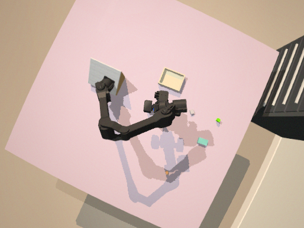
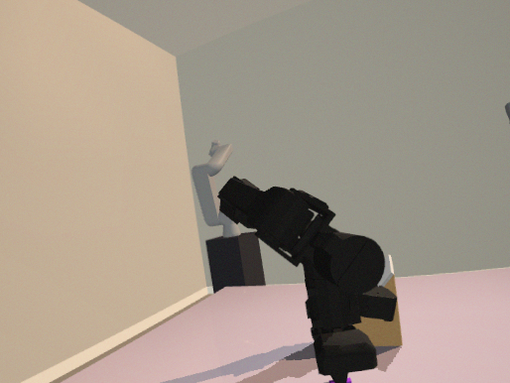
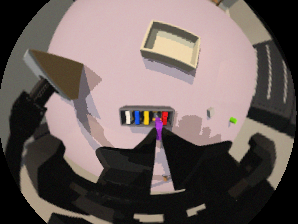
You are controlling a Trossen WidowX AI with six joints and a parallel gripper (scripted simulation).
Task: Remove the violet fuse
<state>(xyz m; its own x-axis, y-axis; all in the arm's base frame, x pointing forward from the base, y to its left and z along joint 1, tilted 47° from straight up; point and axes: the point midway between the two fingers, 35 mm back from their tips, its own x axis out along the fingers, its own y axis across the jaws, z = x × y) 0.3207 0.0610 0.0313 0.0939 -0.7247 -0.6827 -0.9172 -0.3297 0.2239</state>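
The beige tray lies 180 mm to the left of my gripper tip, 80 mm below it and 30 mm behind it. Also, from my gripper tip: violet fuse 10 mm below; orange piece 300 mm to the right, 220 mm ahead, 70 mm below; cyan block 310 mm ahead, 80 mm below, 40 mm to the right.
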